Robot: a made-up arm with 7 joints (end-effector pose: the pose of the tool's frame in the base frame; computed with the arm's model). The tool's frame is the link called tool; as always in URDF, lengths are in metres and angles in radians. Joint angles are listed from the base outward.
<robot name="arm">
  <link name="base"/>
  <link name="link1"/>
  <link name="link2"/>
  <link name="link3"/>
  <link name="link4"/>
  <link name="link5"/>
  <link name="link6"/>
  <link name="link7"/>
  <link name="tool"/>
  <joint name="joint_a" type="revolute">
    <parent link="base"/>
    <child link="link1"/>
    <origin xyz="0 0 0.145" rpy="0 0 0"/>
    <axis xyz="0 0 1"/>
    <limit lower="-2.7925" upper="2.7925" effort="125" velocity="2.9"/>
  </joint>
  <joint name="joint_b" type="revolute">
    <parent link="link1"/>
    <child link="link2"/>
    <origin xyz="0 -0.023 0.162" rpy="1.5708 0 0"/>
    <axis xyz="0 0 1"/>
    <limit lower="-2.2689" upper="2.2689" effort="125" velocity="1.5"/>
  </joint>
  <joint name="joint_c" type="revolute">
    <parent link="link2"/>
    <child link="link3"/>
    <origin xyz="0 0.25 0.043" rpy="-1.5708 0 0"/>
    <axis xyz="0 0 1"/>
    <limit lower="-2.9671" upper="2.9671" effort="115" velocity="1.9"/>
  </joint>
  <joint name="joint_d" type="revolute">
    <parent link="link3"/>
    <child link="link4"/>
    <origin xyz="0.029 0.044 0.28" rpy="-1.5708 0 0"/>
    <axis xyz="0 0 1"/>
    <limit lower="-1.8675" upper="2.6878" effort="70" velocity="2.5"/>
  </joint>
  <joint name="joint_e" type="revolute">
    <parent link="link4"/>
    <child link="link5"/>
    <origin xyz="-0.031 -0.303 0.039" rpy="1.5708 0 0"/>
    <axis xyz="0 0 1"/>
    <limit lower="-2.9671" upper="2.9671" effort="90" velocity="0.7"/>
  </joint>
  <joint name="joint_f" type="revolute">
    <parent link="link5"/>
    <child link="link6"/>
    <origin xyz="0 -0.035 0.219" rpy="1.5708 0 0"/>
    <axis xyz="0 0 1"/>
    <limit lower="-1.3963" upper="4.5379" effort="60" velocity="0.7"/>
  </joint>
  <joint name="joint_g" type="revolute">
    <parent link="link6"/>
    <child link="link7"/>
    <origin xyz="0.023 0.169 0.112" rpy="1.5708 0 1.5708"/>
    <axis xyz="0 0 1"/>
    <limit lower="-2.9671" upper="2.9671" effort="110" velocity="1"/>
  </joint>
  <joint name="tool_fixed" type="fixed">
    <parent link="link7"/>
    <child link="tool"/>
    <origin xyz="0 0 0" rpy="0 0 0"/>
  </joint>
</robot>
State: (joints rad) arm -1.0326 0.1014 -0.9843 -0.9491 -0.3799 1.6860 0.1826
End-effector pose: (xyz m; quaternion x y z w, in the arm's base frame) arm 0.1528 0.5034 0.9120 -0.3375 0.4050 0.3516 0.7736
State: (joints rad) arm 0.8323 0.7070 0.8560 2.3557 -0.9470 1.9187 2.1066
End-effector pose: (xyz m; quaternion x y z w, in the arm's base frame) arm -0.3469 0.2645 0.7503 -0.6655 -0.3904 -0.2084 0.6010
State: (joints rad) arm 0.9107 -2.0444 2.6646 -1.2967 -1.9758 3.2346 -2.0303
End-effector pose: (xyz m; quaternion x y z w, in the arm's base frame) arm 0.4704 0.0198 -0.1258 0.1888 0.5296 0.2930 0.7733
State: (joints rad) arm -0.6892 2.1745 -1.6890 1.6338 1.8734 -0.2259 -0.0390
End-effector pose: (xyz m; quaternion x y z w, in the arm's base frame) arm -0.7954 -0.3634 0.1646 0.1528 -0.4156 -0.8222 0.3578
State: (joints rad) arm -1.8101 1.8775 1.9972 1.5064 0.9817 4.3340 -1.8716
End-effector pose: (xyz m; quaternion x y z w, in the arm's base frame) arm 0.3727 0.1900 -0.1058 -0.4501 -0.0249 0.6645 0.5960
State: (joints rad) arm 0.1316 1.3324 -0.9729 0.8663 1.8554 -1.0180 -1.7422
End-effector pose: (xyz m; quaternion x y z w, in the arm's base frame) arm -0.6638 -0.4344 1.0164 -0.0988 0.7370 0.6037 0.2874
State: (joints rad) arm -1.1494 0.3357 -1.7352 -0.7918 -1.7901 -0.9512 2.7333
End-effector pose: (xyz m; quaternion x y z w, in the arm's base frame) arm 0.3485 0.3876 1.0859 0.7164 -0.6360 -0.2674 0.1034
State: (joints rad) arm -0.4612 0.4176 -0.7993 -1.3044 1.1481 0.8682 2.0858
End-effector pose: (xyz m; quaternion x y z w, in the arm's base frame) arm -0.5231 0.5888 0.8089 -0.4102 -0.3627 -0.6750 0.4945
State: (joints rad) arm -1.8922 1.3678 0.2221 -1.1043 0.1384 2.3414 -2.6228
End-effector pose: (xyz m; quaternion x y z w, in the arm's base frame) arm -0.0178 0.6949 0.0488 -0.9299 -0.3300 0.1538 0.0527
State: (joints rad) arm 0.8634 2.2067 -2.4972 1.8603 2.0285 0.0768 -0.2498
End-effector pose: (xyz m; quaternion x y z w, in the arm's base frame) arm 0.4924 -0.3333 -0.1873 0.5988 0.3291 -0.1585 0.7128
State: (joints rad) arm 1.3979 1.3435 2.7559 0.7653 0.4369 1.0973 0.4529
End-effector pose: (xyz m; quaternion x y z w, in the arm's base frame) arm -0.3663 -1.0407 0.2307 0.2992 -0.9047 0.2151 0.2137
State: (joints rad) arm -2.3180 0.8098 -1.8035 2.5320 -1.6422 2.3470 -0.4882
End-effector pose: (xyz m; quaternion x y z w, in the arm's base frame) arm -0.3001 0.4341 0.5953 0.3618 -0.6043 -0.1834 0.6858
